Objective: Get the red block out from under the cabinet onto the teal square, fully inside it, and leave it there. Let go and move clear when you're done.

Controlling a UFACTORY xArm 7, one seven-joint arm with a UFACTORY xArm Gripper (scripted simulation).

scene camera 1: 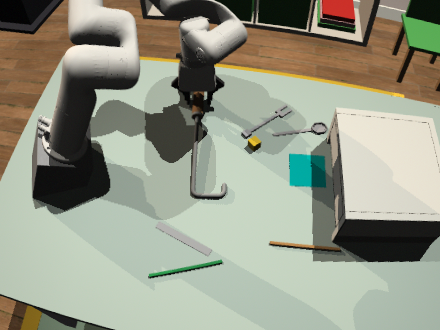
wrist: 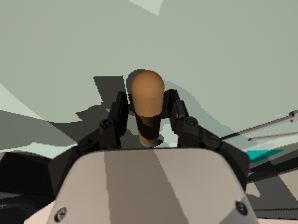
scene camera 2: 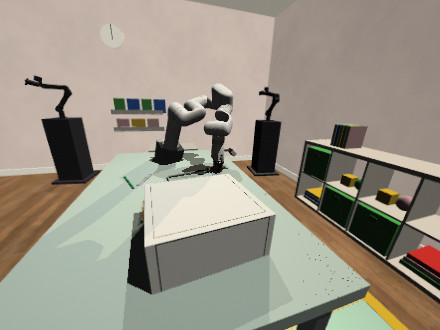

Labels:
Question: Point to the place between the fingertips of my gripper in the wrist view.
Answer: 147, 99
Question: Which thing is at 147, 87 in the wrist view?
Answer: A grey hooked rod.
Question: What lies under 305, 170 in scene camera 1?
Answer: A teal square.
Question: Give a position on a grey hooked rod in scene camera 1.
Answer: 198, 97

